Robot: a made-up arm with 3 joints. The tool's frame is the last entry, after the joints. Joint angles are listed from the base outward. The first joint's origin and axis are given. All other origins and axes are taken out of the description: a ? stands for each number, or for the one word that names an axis. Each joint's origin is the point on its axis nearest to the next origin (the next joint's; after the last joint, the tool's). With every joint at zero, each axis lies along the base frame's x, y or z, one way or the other. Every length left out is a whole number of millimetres.
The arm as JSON. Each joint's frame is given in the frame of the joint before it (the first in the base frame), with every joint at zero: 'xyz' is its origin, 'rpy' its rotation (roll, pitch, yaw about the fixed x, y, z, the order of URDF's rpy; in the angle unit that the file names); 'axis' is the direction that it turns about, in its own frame. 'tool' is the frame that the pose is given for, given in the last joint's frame.
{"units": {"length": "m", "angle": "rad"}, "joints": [
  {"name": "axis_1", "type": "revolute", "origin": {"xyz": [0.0, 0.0, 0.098], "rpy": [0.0, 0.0, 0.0]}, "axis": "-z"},
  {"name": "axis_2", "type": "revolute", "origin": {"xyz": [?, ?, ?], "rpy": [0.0, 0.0, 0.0]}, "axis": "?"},
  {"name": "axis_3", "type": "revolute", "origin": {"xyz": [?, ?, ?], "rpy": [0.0, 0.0, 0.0]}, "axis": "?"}
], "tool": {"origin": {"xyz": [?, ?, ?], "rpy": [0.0, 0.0, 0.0]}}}
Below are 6 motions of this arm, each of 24 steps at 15 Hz.
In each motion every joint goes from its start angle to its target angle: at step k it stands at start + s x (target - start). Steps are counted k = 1, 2, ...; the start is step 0. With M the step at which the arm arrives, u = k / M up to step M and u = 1 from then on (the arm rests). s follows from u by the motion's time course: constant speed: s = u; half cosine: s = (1 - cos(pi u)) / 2; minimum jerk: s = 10 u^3 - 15 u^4 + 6 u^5.
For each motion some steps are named. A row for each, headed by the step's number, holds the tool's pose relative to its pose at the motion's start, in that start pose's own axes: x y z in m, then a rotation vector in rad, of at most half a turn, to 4 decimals.
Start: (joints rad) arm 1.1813 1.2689 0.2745
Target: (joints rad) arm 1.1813 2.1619 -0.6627
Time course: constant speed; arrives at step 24
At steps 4, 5, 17, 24:
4: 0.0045 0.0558 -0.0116 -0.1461 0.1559 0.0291
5: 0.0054 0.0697 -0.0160 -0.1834 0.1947 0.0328
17: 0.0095 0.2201 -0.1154 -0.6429 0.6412 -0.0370
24: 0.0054 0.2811 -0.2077 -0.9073 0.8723 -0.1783

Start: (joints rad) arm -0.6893 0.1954 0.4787
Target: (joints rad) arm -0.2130 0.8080 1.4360
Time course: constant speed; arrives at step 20
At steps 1, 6, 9, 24:
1: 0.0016 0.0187 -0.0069 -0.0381 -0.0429 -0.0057
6: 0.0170 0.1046 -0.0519 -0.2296 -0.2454 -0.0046
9: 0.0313 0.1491 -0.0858 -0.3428 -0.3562 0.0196
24: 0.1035 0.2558 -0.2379 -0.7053 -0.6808 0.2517

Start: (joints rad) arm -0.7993 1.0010 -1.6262
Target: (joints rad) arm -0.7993 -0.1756 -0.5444
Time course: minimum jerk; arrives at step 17
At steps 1, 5, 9, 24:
1: -0.0003 -0.0008 -0.0001 -0.0001 -0.0020 0.0022
5: -0.0217 -0.0729 -0.0104 0.0052 -0.1676 0.1830
9: -0.0040 -0.2695 -0.0391 0.1606 -0.5787 0.6429
24: 0.1313 -0.4432 -0.0695 0.5739 -0.9493 1.0878

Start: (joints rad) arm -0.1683 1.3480 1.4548
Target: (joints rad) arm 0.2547 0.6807 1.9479
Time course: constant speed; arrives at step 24
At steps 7, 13, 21, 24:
7: 0.0478 -0.0476 -0.0484 -0.0303 -0.0261 -0.1958
13: 0.0756 -0.0889 -0.0927 -0.0966 -0.0522 -0.3576
21: 0.0945 -0.1433 -0.1509 -0.2403 -0.0915 -0.5535
24: 0.0966 -0.1631 -0.1715 -0.3095 -0.1074 -0.6186

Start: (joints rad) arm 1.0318 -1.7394 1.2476
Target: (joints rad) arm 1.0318 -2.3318 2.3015
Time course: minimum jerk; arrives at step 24
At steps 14, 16, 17, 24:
14: -0.0062 -0.1064 -0.0407 -0.0083 -0.6798 -0.3946
16: -0.0076 -0.1272 -0.0522 -0.0448 -0.8171 -0.4796
17: -0.0082 -0.1360 -0.0573 -0.0640 -0.8741 -0.5151
24: -0.0098 -0.1592 -0.0710 -0.1255 -1.0217 -0.6072

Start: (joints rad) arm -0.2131 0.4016 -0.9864
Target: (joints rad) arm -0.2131 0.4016 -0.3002
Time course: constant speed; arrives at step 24
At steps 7, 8, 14, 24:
7: -0.0107 0.0000 -0.0117 0.0000 -0.2001 0.0000
8: -0.0120 0.0000 -0.0136 0.0000 -0.2287 0.0000
14: -0.0188 0.0000 -0.0253 0.0000 -0.4003 0.0000
24: -0.0254 0.0000 -0.0469 0.0000 -0.6862 0.0000

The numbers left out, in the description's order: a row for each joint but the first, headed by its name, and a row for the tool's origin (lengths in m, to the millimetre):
axis_2: xyz -0.261 0.061 0.0, axis -x
axis_3: xyz 0.0 0.105 0.332, axis -y
tool: xyz -0.053 0.0 0.059

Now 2 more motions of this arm.
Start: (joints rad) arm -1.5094 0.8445 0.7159
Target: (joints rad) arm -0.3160 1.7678 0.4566
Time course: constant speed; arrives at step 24
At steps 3, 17, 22, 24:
3: 0.0631 0.0695 -0.0250 -0.1478 0.1495 0.0034
17: 0.2998 0.2675 -0.3156 -0.7032 0.9681 0.0888
22: 0.3314 0.2861 -0.4516 -0.8359 1.2964 0.1524
24: 0.3345 0.2876 -0.5048 -0.8770 1.4312 0.1839

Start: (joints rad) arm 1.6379 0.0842 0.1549
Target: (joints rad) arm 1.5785 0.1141 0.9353
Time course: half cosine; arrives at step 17
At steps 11, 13, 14, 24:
11: -0.0321 -0.0074 -0.0397 -0.0015 -0.5681 0.0485
13: -0.0358 -0.0092 -0.0491 0.0015 -0.6834 0.0587
14: -0.0369 -0.0099 -0.0527 0.0030 -0.7271 0.0626
24: -0.0382 -0.0108 -0.0576 0.0052 -0.7860 0.0678

